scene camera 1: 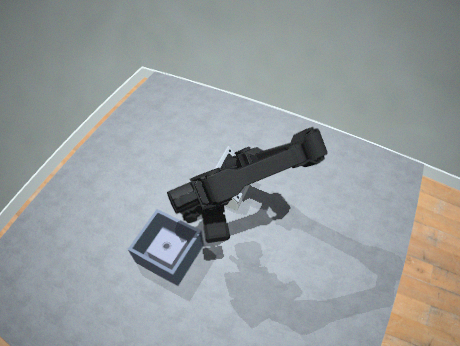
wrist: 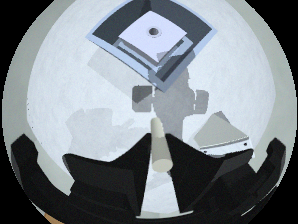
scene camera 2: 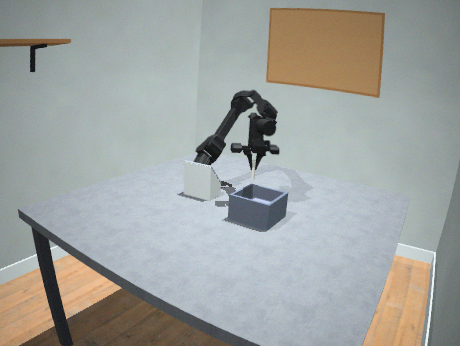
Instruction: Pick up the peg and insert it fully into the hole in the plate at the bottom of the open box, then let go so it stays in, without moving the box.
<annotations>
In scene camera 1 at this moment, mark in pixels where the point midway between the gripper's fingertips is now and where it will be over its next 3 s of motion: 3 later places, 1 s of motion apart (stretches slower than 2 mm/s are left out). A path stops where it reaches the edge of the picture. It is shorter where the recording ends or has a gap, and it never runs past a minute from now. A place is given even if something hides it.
My gripper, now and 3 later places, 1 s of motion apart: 214, 224; 188, 226; 162, 231; 163, 238
</annotations>
